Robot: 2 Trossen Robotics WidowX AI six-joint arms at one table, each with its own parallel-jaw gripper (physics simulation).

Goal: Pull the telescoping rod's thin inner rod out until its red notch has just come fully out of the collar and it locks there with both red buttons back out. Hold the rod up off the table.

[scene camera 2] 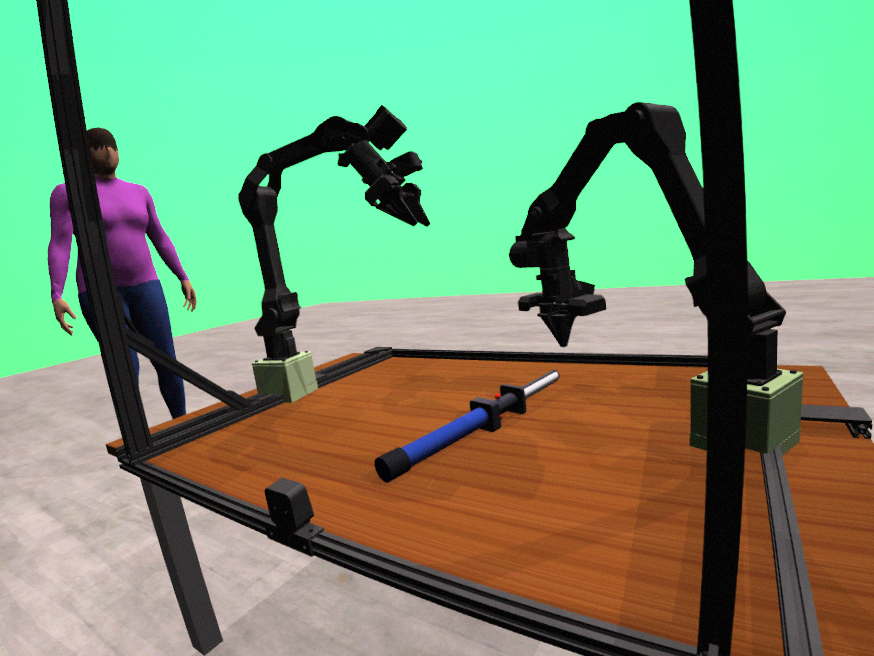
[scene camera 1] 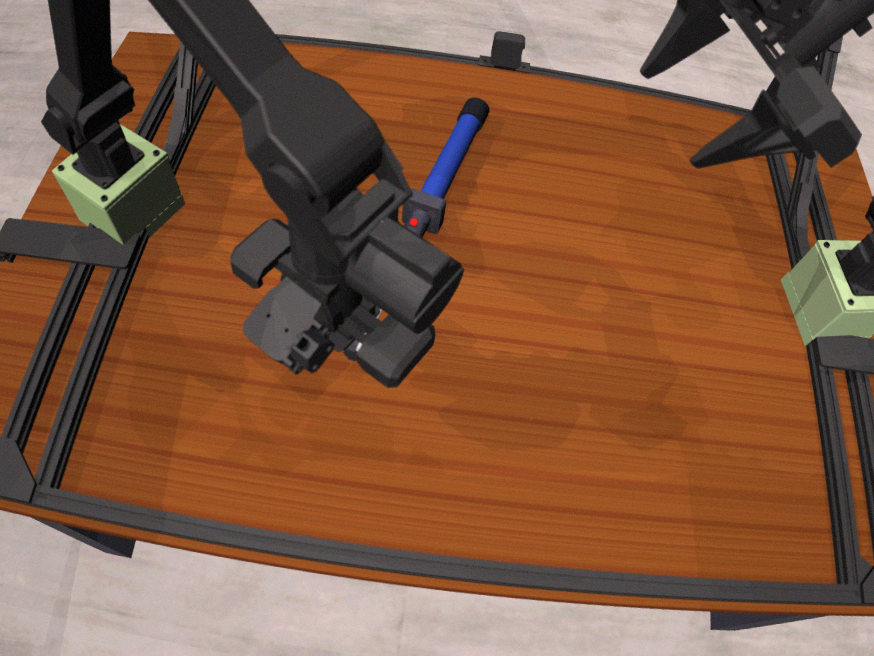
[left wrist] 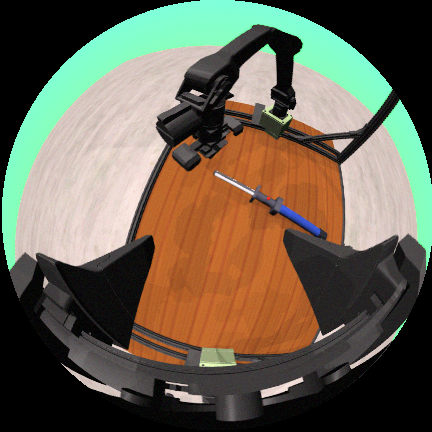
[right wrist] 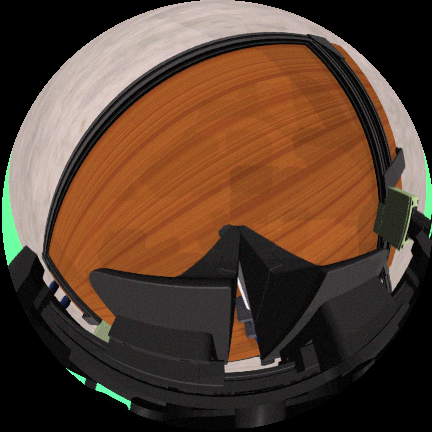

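The telescoping rod lies on the table with its blue outer tube [scene camera 1: 451, 156] [scene camera 2: 444, 437] [left wrist: 300, 220] and black end cap [scene camera 1: 474, 109] [scene camera 2: 392, 464]. A red button [scene camera 1: 414, 222] [scene camera 2: 497, 396] [left wrist: 268, 198] shows on the dark collar piece between two square flanges. The silver inner rod [scene camera 2: 541, 384] [left wrist: 234, 183] sticks out of the far flange; I cannot make out a red notch. My right gripper [scene camera 2: 562, 343] [right wrist: 236, 232] is shut and empty, above the table near the inner rod's end; the arm hides it in scene camera 1. My left gripper [scene camera 1: 669, 120] [scene camera 2: 421, 224] [left wrist: 219, 239] is open and empty, high above the table.
The wooden table [scene camera 1: 529, 480] [scene camera 2: 600, 508] has a dark metal rail [scene camera 1: 423, 561] around it. A small dark block [scene camera 1: 508, 49] [scene camera 2: 289, 502] stands on the rail near the end cap. A dark upright post [scene camera 2: 721, 211] rises beside the right arm's base. A person [scene camera 2: 130, 233] stands behind the left arm.
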